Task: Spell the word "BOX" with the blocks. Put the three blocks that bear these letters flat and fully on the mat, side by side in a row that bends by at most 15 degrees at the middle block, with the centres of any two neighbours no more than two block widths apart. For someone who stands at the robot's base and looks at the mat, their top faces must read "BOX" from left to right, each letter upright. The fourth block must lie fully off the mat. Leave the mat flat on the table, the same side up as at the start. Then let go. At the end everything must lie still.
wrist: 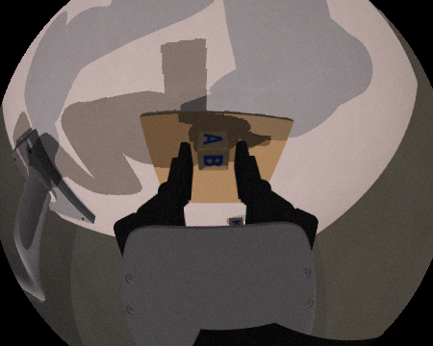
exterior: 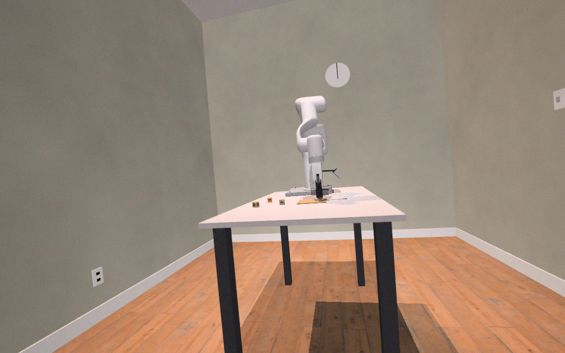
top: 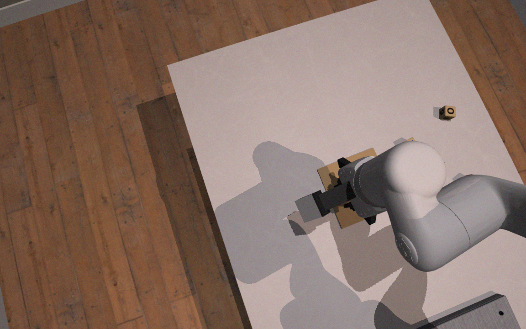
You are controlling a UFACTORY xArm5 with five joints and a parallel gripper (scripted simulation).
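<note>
Right now the tan mat is 10 mm ahead of my hand, 40 mm to the right of it and 40 mm below it.
</note>
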